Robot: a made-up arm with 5 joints.
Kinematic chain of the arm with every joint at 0, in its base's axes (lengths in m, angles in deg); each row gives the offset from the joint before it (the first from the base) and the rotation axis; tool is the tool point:
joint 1: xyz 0 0 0.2 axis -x
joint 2: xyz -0.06 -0.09 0 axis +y
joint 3: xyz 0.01 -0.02 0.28 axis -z
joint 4: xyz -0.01 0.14 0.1 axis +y
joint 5: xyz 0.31 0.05 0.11 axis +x
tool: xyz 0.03 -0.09 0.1
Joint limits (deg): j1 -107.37..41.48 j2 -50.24..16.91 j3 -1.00..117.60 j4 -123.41..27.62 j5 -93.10..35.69
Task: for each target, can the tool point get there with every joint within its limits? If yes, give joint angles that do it. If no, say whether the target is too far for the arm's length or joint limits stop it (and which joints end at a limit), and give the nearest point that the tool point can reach.
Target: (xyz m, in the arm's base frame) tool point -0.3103 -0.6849 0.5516
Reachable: yes | joints -69.11 -26.52 35.51 -56.76 -55.18
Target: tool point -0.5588 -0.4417 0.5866
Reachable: yes | joints -51.40 -40.27 39.05 -70.74 0.73
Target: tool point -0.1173 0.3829 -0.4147
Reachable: no: joint limits stop it (at a limit: joint 1, joint 2, joint 4, joint 5) | nearest point -0.3884 -0.0031 -0.2763 | short by 0.492 m
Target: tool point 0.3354 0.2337 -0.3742
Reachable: no: joint limits stop it (at a limit: joint 1, joint 2, joint 4, joint 5) | nearest point 0.3422 -0.1293 -0.3588 | short by 0.363 m
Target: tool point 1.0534 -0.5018 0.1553
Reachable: no: too far | nearest point 0.5392 -0.4391 0.1609 | short by 0.518 m
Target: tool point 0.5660 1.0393 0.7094
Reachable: no: too far | nearest point 0.3039 0.5787 0.6072 | short by 0.540 m
